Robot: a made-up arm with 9 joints. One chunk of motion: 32 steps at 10 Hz.
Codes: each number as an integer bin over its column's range. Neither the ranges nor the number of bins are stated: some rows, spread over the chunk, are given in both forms.
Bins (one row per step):
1: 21 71 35 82 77 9 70 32 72
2: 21 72 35 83 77 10 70 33 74
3: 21 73 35 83 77 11 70 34 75
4: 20 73 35 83 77 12 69 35 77
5: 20 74 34 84 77 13 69 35 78
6: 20 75 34 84 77 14 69 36 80
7: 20 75 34 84 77 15 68 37 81
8: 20 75 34 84 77 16 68 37 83
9: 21 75 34 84 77 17 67 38 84
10: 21 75 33 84 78 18 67 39 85
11: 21 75 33 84 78 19 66 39 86
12: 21 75 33 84 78 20 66 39 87
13: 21 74 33 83 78 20 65 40 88
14: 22 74 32 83 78 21 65 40 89
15: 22 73 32 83 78 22 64 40 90
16: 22 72 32 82 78 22 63 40 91
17: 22 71 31 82 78 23 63 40 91
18: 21 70 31 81 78 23 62 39 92
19: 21 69 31 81 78 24 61 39 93
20: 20 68 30 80 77 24 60 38 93
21: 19 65 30 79 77 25 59 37 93
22: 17 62 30 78 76 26 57 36 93
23: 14 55 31 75 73 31 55 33 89
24: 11 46 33 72 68 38 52 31 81
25: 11 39 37 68 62 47 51 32 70
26: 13 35 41 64 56 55 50 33 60
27: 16 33 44 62 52 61 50 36 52
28: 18 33 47 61 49 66 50 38 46
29: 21 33 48 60 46 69 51 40 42
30: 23 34 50 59 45 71 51 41 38
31: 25 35 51 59 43 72 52 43 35
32: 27 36 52 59 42 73 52 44 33
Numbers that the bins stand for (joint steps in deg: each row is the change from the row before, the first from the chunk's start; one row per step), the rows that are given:
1: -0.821 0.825 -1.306 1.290 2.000 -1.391 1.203 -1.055 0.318
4: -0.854 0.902 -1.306 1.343 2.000 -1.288 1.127 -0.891 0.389
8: -0.854 0.979 -1.403 1.397 2.000 -1.151 1.052 -0.782 0.474
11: -0.821 0.979 -1.500 1.397 2.082 -1.047 0.900 -0.673 0.516
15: -0.789 0.902 -1.597 1.343 2.082 -0.944 0.748 -0.618 0.573
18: -0.821 0.787 -1.694 1.236 2.082 -0.910 0.597 -0.673 0.601
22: -0.951 0.480 -1.791 1.076 1.918 -0.807 0.218 -0.836 0.615
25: -1.144 -0.403 -1.112 0.540 0.773 -0.086 -0.236 -1.055 0.290
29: -0.821 -0.633 -0.045 0.112 -0.536 0.670 -0.236 -0.618 -0.106
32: -0.627 -0.518 0.342 0.059 -0.864 0.807 -0.161 -0.400 -0.233
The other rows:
2: -0.821 0.864 -1.306 1.343 2.000 -1.357 1.203 -1.000 0.346
3: -0.821 0.902 -1.306 1.343 2.000 -1.322 1.203 -0.945 0.361
5: -0.854 0.940 -1.403 1.397 2.000 -1.254 1.127 -0.891 0.403
6: -0.854 0.979 -1.403 1.397 2.000 -1.219 1.127 -0.836 0.431
7: -0.854 0.979 -1.403 1.397 2.000 -1.185 1.052 -0.782 0.445
9: -0.821 0.979 -1.403 1.397 2.000 -1.116 0.976 -0.727 0.488
10: -0.821 0.979 -1.500 1.397 2.082 -1.082 0.976 -0.673 0.502
12: -0.821 0.979 -1.500 1.397 2.082 -1.013 0.900 -0.673 0.530
13: -0.821 0.940 -1.500 1.343 2.082 -1.013 0.824 -0.618 0.544
14: -0.789 0.940 -1.597 1.343 2.082 -0.979 0.824 -0.618 0.559
16: -0.789 0.864 -1.597 1.290 2.082 -0.944 0.673 -0.618 0.587
17: -0.789 0.825 -1.694 1.290 2.082 -0.910 0.673 -0.618 0.587
19: -0.821 0.748 -1.694 1.236 2.082 -0.876 0.521 -0.673 0.615
20: -0.854 0.710 -1.791 1.183 2.000 -0.876 0.445 -0.727 0.615
21: -0.886 0.595 -1.791 1.129 2.000 -0.841 0.370 -0.782 0.615
23: -1.047 0.211 -1.694 0.915 1.673 -0.635 0.067 -1.000 0.559
24: -1.144 -0.134 -1.500 0.755 1.264 -0.395 -0.161 -1.109 0.445
26: -1.080 -0.557 -0.724 0.326 0.282 0.189 -0.312 -1.000 0.148
27: -0.983 -0.633 -0.433 0.219 -0.045 0.395 -0.312 -0.836 0.035
28: -0.918 -0.633 -0.142 0.166 -0.291 0.567 -0.312 -0.727 -0.049
30: -0.757 -0.595 0.148 0.059 -0.618 0.738 -0.236 -0.564 -0.163
31: -0.692 -0.557 0.245 0.059 -0.782 0.773 -0.161 -0.455 -0.205

